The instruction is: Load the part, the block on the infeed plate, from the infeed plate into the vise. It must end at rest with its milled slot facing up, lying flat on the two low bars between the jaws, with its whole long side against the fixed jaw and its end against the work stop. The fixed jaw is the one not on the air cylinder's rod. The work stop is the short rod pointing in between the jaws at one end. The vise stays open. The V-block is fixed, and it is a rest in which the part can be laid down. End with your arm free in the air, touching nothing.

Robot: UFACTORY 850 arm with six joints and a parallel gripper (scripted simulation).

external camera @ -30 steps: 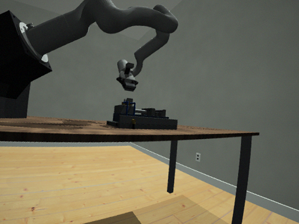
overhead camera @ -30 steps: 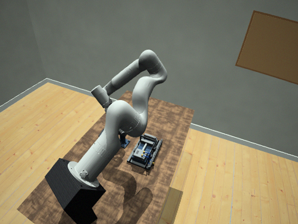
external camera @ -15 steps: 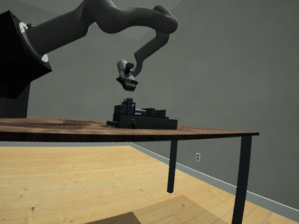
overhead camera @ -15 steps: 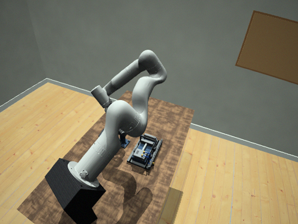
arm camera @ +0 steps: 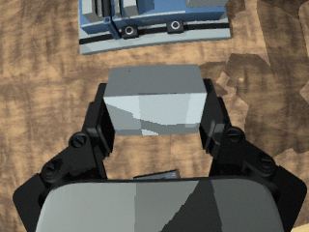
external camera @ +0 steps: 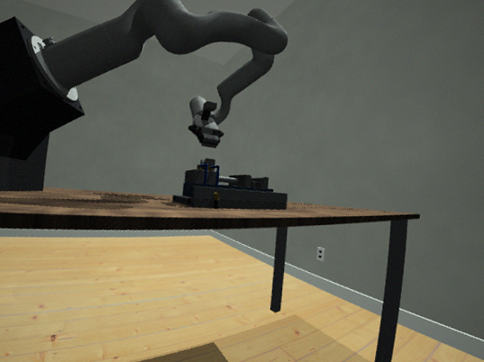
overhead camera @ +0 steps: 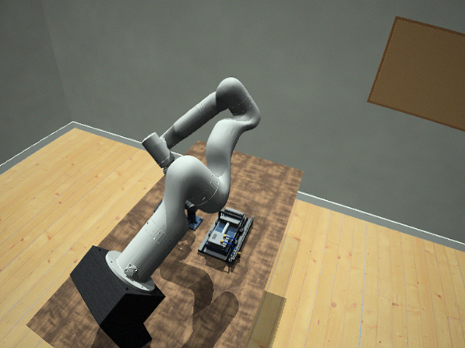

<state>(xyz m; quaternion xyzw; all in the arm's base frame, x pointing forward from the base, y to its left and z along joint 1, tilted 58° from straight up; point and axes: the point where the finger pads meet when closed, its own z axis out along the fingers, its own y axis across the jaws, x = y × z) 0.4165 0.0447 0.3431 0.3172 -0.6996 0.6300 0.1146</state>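
Now: hand 190 mm above the V-block post. The rest, counted from my hand: work stop: 170 mm to the right, 150 mm below, 20 mm behind; moving jaw: 200 mm to the right, 170 mm below, 80 mm behind; part: 10 mm to the right, 10 mm below, 10 mm behind.
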